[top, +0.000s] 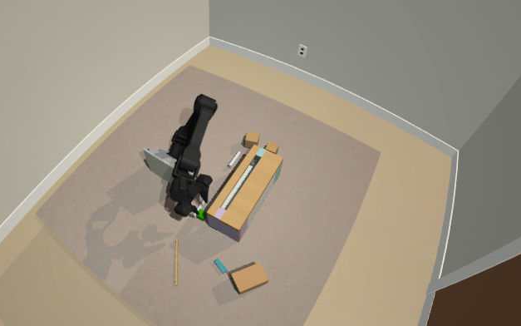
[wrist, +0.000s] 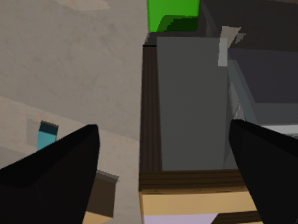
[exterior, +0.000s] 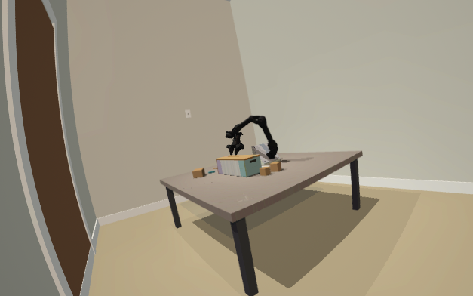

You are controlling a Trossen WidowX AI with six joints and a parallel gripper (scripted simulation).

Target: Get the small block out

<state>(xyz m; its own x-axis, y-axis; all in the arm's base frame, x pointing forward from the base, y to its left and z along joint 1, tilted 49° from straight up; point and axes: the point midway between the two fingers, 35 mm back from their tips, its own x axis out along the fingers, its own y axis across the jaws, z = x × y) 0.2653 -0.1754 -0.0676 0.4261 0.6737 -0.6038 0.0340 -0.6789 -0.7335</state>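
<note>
Right now my gripper tip is 100 mm above the green block, 20 mm past it and 10 mm to the right of it. Round my gripper tip: thin wooden stick 220 mm to the right, 110 mm below; long box 180 mm to the left, 60 mm ahead, 50 mm below.
</note>
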